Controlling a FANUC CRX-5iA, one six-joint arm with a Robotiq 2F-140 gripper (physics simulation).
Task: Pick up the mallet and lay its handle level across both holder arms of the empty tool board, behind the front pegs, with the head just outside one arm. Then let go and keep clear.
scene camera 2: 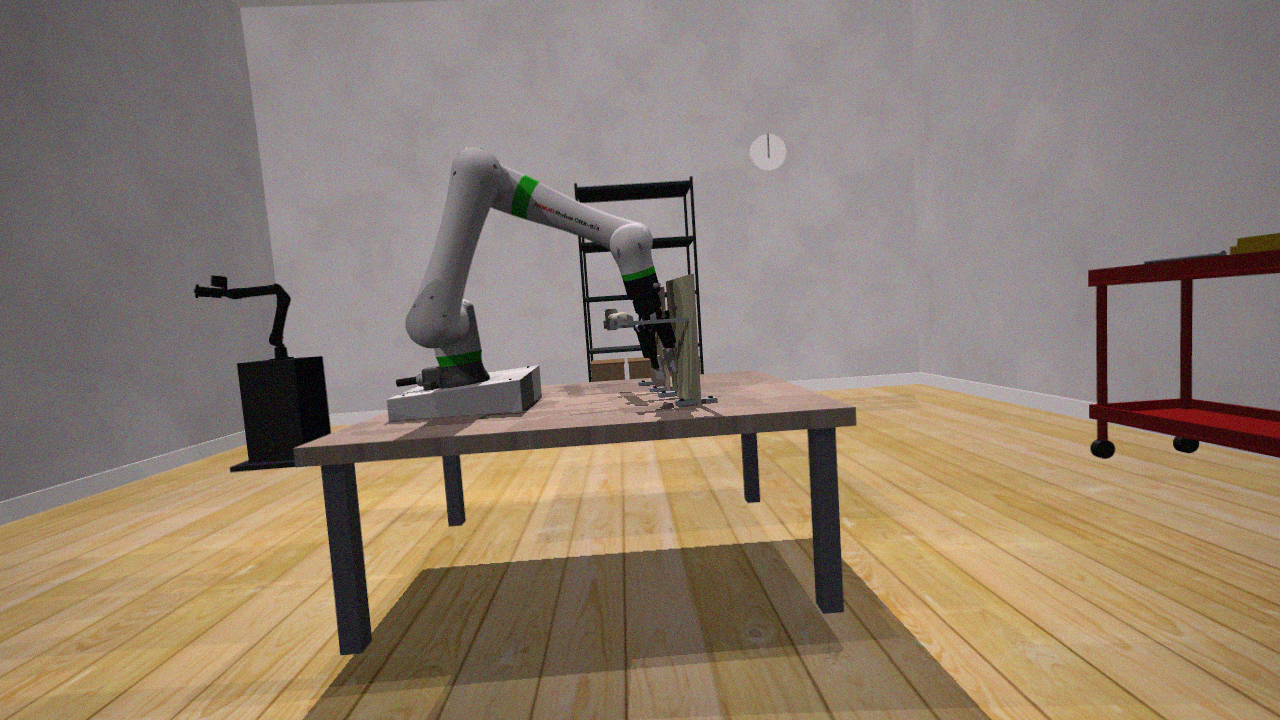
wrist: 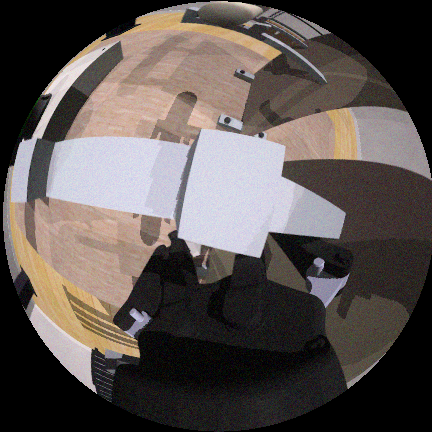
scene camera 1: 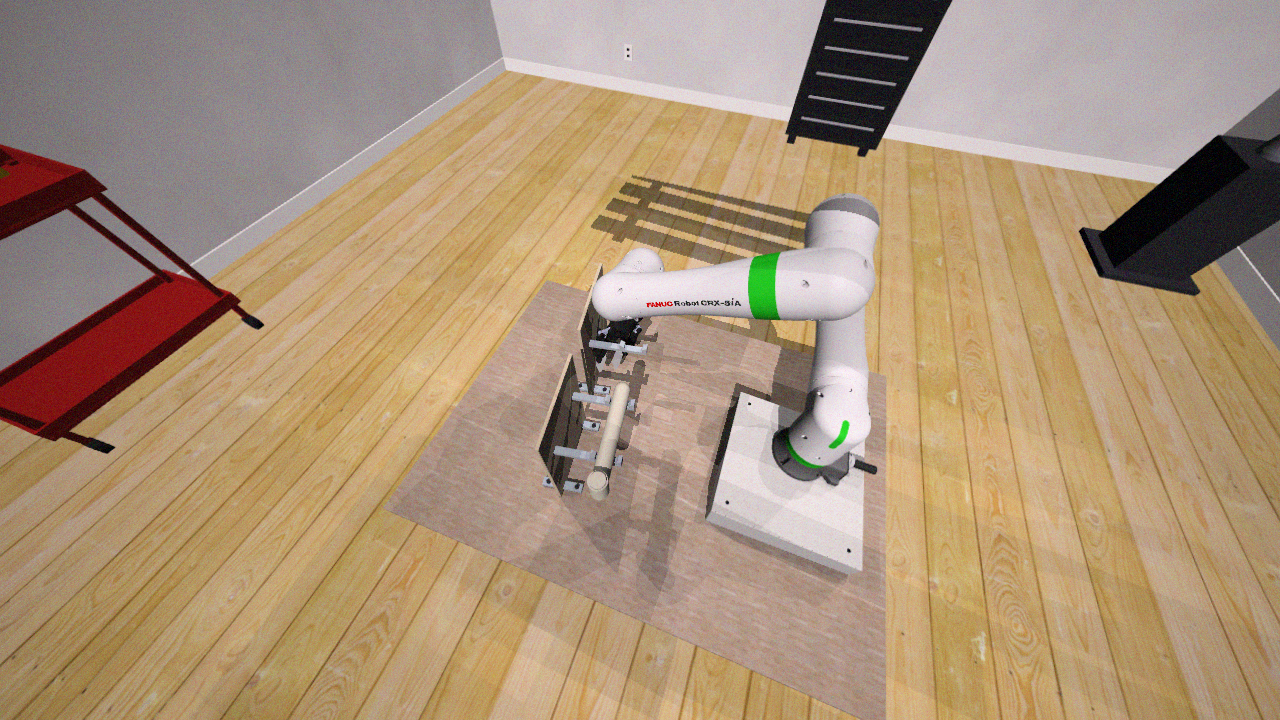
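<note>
The cream mallet lies across both arms of the nearer tool board, its head towards scene camera 2. The empty tool board stands beyond it. My gripper is low and close to the empty board, fingers down, beside its nearer holder arm. The fingers are partly open and much narrower than fully spread. In the wrist view, the holder arm covers the fingertips. I see no mallet between the fingers. The empty board's other arm is hidden in scene camera 1.
Both boards stand on the table, opposite the white base block. A red cart, a dark pedestal and a black shelf rack stand away from the table.
</note>
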